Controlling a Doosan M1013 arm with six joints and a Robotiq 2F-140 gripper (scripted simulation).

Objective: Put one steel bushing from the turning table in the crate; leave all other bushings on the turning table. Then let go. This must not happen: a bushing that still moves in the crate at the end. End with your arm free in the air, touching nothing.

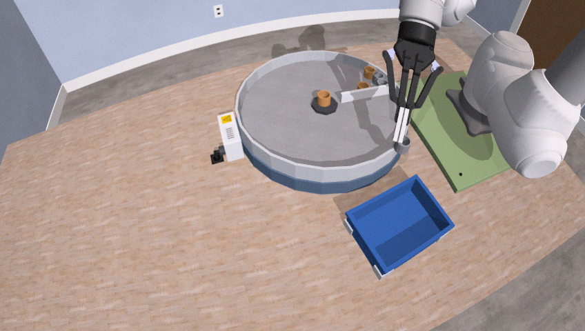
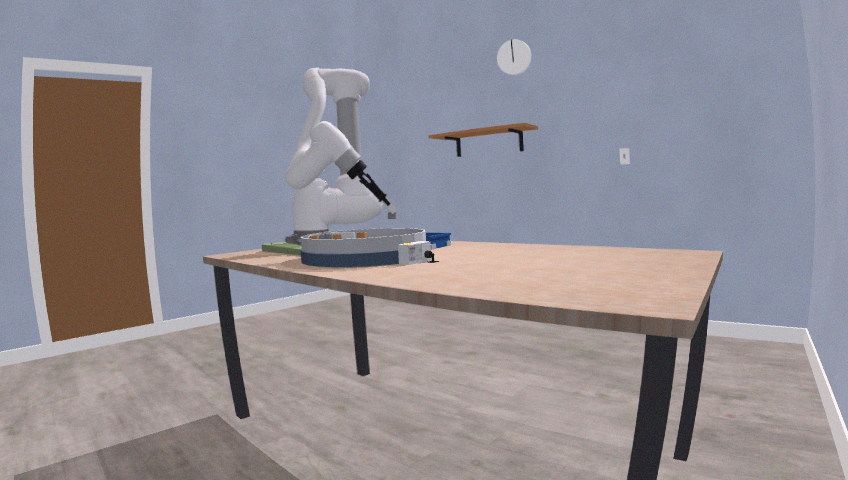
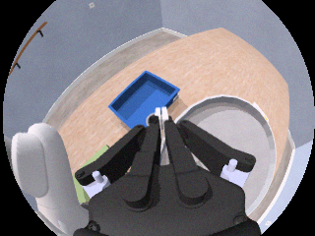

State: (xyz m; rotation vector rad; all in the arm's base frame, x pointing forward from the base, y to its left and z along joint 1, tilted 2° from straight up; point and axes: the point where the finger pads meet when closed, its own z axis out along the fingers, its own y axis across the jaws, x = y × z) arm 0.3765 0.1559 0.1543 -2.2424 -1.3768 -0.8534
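Now: the blue crate 1 cm ahead of my hand, 14 cm to the left of it and 15 cm below it. From my hand the other things lie so: round grey turning table (11 cm ahead, 19 cm to the right, 12 cm below).
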